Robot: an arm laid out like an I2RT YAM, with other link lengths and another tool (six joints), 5 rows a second.
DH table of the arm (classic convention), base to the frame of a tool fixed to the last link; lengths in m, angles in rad. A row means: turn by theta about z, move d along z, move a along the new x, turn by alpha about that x. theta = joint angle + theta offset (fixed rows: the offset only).
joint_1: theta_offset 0  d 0.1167  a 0.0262  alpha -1.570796
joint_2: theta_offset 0  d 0  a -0.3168  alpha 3.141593
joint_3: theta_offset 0.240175  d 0  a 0.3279  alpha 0
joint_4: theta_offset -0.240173  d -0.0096  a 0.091  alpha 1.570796
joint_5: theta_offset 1.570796  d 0.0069  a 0  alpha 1.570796
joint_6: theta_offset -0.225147  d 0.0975  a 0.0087  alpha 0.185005
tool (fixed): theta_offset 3.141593  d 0.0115  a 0  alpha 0
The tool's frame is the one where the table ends.
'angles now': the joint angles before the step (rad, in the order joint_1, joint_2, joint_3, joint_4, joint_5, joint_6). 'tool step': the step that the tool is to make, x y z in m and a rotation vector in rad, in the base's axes. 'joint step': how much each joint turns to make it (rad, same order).
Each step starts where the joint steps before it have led.
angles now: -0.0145, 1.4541, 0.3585, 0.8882, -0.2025, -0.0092
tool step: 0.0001, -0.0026, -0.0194, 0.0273, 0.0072, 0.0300
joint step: -0.0215, 0.0859, -0.0164, 0.0981, -0.0560, 0.0162
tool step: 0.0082, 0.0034, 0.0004, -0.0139, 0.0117, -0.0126
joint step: 0.0176, 0.0144, 0.0296, -0.0283, 0.0326, -0.0076
